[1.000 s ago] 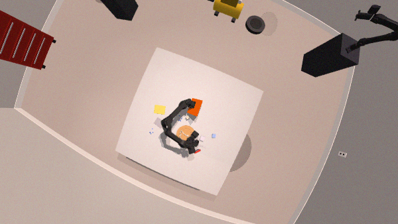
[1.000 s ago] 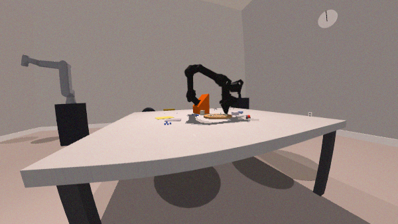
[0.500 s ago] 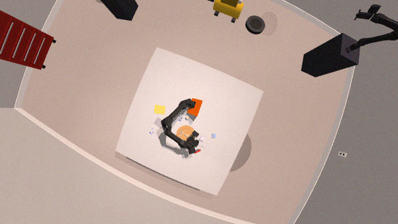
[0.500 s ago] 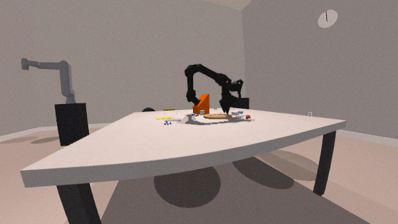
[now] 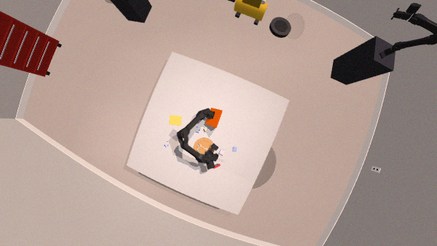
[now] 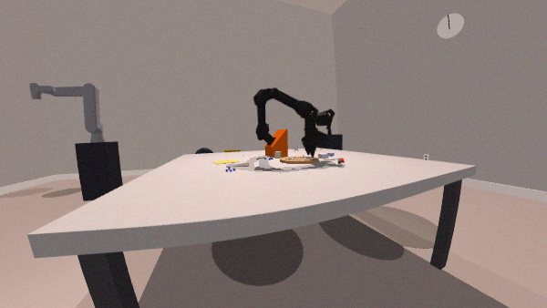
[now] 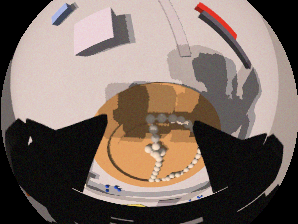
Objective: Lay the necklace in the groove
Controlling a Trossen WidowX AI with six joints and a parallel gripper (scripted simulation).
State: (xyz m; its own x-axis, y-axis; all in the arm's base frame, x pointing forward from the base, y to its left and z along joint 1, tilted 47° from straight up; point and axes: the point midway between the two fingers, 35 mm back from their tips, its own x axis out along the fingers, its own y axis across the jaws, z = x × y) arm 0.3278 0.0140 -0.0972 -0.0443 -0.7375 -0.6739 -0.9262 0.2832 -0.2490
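Now: gripper tip 10 mm past the round tan bead board, 60 mm to the left of it and 10 mm above it. Round my gripper tip: tool (130 mm ahead, 90 mm to the left, 20 mm below); white square (30 mm behind, 110 mm to the left, 10 mm below); pale blue cube (90 mm behind, 220 mm to the left, 10 mm below).
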